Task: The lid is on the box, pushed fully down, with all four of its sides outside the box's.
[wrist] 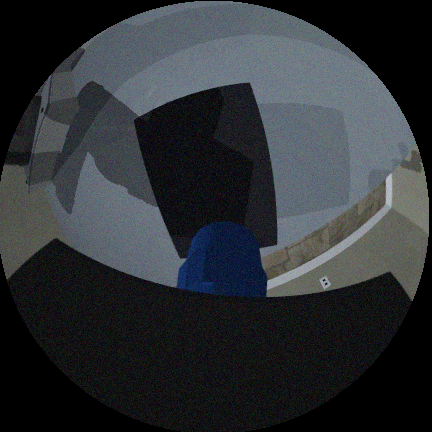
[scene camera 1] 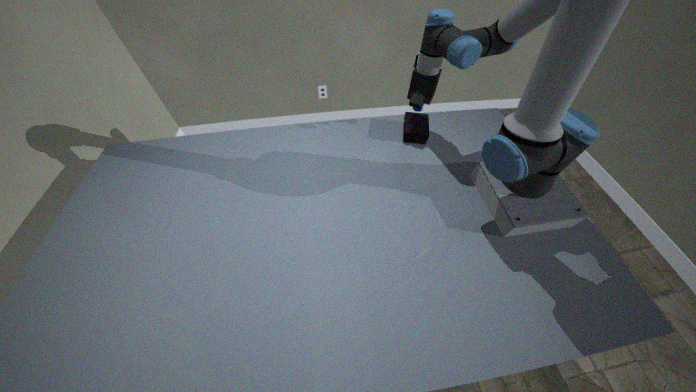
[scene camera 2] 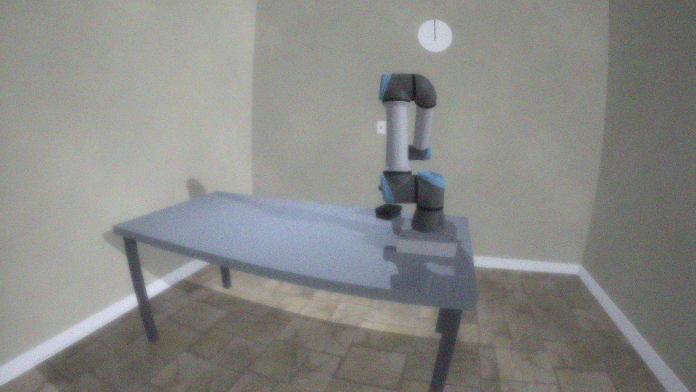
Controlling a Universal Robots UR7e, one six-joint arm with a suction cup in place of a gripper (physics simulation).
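Seen in the pictures: hand at its tool point: [wrist: 224, 252] [scene camera 1: 417, 108]; arm's base at its link origin: [scene camera 2: 428, 226].
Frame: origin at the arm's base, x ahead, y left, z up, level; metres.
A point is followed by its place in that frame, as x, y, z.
One black box-shaped body [scene camera 1: 416, 129] {0.248, -0.293, -0.021} [scene camera 2: 388, 212] {0.222, -0.260, -0.031} [wrist: 200, 155] {0.238, -0.316, -0.021} stands upright on the table near its back edge, left of the arm's base. It is so dark that box and lid cannot be told apart, nor whether the lid's sides lie outside the box's. No separate lid shows elsewhere on the table. My gripper, a blue suction cup [scene camera 1: 417, 107] {0.229, -0.366, 0.019} [wrist: 223, 260], points down just above the black body, near its back part. A small gap seems to show between them in scene camera 1. The cup holds nothing. In scene camera 2 the cup is hidden.
The blue-grey table [scene camera 1: 280, 280] {0.747, 0.183, -0.070} [scene camera 2: 300, 240] {0.513, 0.167, -0.071} carries the arm's pale base block [scene camera 1: 545, 215] {0.007, 0.132, -0.008} [scene camera 2: 427, 246] {-0.009, 0.152, -0.034} to the right of the black body. A wall with a white socket [scene camera 1: 322, 92] [wrist: 325, 282] stands behind the table's back edge. Arm shadows cross the table.
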